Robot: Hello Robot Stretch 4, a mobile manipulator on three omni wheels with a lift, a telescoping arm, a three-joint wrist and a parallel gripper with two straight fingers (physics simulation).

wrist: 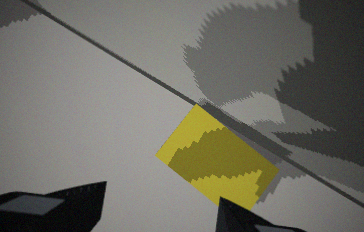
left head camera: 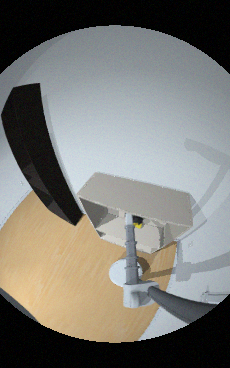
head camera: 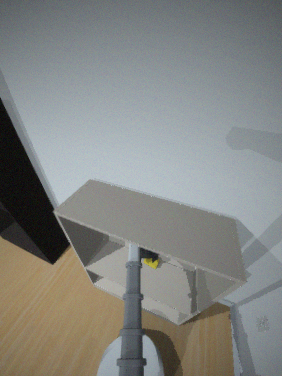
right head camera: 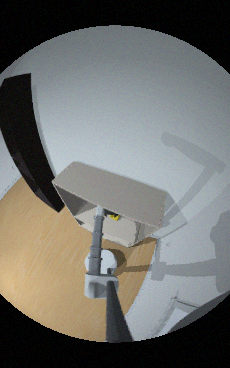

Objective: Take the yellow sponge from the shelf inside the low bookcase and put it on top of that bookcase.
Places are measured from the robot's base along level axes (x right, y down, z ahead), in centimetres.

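Where they show: gripper, fingertip midpoint: [wrist: 161,207] [left head camera: 134,224] [head camera: 146,261] [right head camera: 110,215]; robot's base, link origin: [left head camera: 124,271] [right head camera: 101,262].
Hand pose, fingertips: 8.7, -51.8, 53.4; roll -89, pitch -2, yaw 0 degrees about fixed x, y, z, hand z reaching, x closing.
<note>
Things, the pixels of their centre, and the offset from my fingertips, as dx, dy, dz. "pt": a spot on its surface instead. Level surfaces: height alone.
- yellow sponge, body centre: [wrist: 213,159] [head camera: 151,261] [right head camera: 114,215] [left head camera: 136,223] +4.5, +7.1, +3.3
- shelf, surface height: dy +9.4
- low beige bookcase, surface spot: [head camera: 160,220] pt +2.6, -51.4, -4.4
The yellow sponge [wrist: 215,155] [head camera: 151,263] [left head camera: 138,225] [right head camera: 115,217] lies on the shelf [wrist: 75,125] inside the low beige bookcase [head camera: 160,220] [left head camera: 135,195] [right head camera: 110,185]. In the wrist view it is turned at a slant, one corner close to the dark line at the shelf's back edge, with shadow across it. My gripper [wrist: 161,207] is open and empty. In the wrist view the right fingertip overlaps the sponge's lower edge and the left fingertip is well to its left. In the head view the gripper is a dark shape beside the sponge, partly hidden under the bookcase top.
My telescoping arm [head camera: 133,300] [left head camera: 131,250] [right head camera: 96,245] reaches in through the bookcase's open front, under its top board. A tall black cabinet [head camera: 25,200] [left head camera: 37,150] [right head camera: 22,140] stands left of the bookcase. The wall [head camera: 140,100] is behind it. An upright divider [head camera: 192,290] is inside, right of the sponge.
</note>
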